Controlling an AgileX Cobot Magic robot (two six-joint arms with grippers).
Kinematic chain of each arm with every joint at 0, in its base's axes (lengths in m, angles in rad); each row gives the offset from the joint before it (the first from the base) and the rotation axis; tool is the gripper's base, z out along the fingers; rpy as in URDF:
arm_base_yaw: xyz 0 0 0.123 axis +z
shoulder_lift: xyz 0 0 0 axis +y
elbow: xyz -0.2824 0 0.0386 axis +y
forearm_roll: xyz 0.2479 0 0.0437 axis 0.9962 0 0.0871
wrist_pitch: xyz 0 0 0 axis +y
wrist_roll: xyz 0.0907 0 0.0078 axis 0.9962 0 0.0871
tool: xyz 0 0 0 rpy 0 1.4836 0
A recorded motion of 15 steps. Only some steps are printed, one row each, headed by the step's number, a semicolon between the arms.
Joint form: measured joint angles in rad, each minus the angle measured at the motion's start. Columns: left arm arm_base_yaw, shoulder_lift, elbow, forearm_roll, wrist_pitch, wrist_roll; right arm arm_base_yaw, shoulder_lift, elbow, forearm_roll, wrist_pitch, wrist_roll.
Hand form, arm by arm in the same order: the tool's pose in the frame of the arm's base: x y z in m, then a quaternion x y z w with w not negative. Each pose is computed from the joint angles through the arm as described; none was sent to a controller.
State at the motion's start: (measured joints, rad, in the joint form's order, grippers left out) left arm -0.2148 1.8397 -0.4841 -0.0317 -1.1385 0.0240; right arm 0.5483 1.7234 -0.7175 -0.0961 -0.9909 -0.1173
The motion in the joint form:
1: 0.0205 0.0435 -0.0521 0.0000 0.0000 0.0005; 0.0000 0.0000 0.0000 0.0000 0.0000 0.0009
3: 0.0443 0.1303 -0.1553 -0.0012 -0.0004 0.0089; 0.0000 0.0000 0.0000 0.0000 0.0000 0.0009
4: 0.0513 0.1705 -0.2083 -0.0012 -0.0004 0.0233; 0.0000 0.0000 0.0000 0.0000 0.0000 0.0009
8: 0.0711 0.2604 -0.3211 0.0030 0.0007 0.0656; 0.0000 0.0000 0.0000 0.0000 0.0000 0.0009
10: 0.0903 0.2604 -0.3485 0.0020 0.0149 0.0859; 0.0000 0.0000 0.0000 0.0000 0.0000 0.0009
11: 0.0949 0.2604 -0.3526 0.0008 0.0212 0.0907; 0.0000 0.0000 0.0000 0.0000 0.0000 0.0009
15: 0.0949 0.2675 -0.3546 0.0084 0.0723 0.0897; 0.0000 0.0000 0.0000 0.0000 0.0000 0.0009
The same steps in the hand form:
1: 0.3061 -0.0576 0.1367 0.06731 0.74568 -0.04986 0.66102; 0.2874 0.1841 0.2165 -0.26672 0.62766 0.16461 0.71260
3: 0.3328 -0.0545 0.1282 0.06039 0.74067 -0.03952 0.66798; 0.2874 0.1841 0.2165 -0.26672 0.62766 0.16461 0.71260
4: 0.3458 -0.0543 0.1246 0.06264 0.73617 -0.03274 0.67310; 0.2874 0.1841 0.2165 -0.26672 0.62766 0.16461 0.71260
8: 0.3727 -0.0515 0.1141 0.07192 0.72789 -0.01302 0.68179; 0.2874 0.1841 0.2165 -0.26672 0.62766 0.16461 0.71260
10: 0.3798 -0.0451 0.1184 0.07122 0.72342 0.00031 0.68672; 0.2874 0.1841 0.2165 -0.26672 0.62766 0.16461 0.71260
11: 0.3810 -0.0434 0.1187 0.07079 0.72423 0.00368 0.68591; 0.2874 0.1841 0.2165 -0.26672 0.62766 0.16461 0.71260
15: 0.3809 -0.0440 0.1118 0.07608 0.74275 0.00181 0.66523; 0.2874 0.1841 0.2165 -0.26672 0.62766 0.16461 0.71260

